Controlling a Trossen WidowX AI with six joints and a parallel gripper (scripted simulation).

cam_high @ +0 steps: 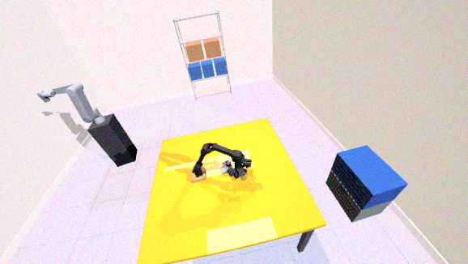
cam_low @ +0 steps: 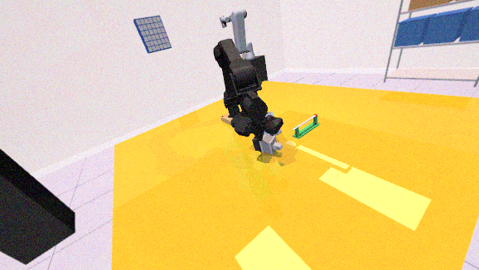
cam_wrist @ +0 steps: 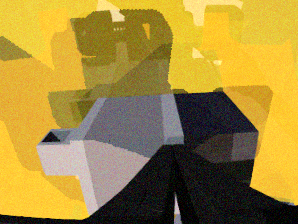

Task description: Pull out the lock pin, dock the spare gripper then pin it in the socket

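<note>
My gripper tip is now 70 mm past the mount, 130 mm to the right of it and 10 mm above it. From my gripper tip the other things lie so: spare gripper 10 mm ahead, 20 mm to the left, 30 mm below; then green cradle 70 mm ahead, 210 mm to the left, 30 mm below.
</note>
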